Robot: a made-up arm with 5 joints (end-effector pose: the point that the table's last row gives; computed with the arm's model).
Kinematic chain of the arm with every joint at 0, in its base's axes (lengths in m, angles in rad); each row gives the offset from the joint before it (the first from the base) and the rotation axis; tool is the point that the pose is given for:
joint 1: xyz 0 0 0.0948 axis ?
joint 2: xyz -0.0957 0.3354 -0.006 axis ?
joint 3: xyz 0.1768 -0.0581 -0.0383 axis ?
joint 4: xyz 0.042 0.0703 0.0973 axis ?
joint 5: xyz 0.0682 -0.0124 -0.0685 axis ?
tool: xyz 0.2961 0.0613 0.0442
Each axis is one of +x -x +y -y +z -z.
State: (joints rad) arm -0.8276 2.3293 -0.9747 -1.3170 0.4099
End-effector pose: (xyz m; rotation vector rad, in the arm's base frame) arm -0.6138 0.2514 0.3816 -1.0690 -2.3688 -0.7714
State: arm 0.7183 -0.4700 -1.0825 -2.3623 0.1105
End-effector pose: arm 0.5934 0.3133 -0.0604 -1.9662 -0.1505 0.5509
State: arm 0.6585 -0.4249 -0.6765 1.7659 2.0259
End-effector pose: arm 0.2451 0.1511 0.3136 1.3761 -1.6652 0.9610
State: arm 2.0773 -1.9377 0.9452 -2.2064 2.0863
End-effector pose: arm 0.3686 0.0368 0.0664 -2.3277 -0.7811 -1.5824
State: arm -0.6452 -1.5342 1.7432 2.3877 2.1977
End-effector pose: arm -0.1456 0.3883 -0.0479 -0.1683 -0.9166 1.2538
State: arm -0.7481 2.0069 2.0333 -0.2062 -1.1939
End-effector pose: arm -0.1718 -0.0001 -0.0580 1.9524 0.9385 -1.5534
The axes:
joint 1: -z
joint 2: -y
joint 3: -z
joint 4: +x
joint 5: +z

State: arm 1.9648 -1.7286 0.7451 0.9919 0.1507
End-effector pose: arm 0.1294 0.0137 -0.4856 -1.4471 -0.6579 2.6622
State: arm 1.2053 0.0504 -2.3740 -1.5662 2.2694
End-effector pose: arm 0.1971 -0.0805 -0.0152 1.7724 -1.1317 -2.0116
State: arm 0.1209 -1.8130 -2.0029 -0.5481 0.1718
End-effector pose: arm -0.0109 0.5789 0.2045 1.4169 0.4512 1.5279
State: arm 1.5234 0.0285 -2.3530 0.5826 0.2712
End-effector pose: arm 0.3973 0.3422 0.1904 0.5623 0.1825 1.0646
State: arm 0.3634 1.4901 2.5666 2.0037 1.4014
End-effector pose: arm -0.3052 0.3810 0.1926 0.5511 2.2883 1.0917
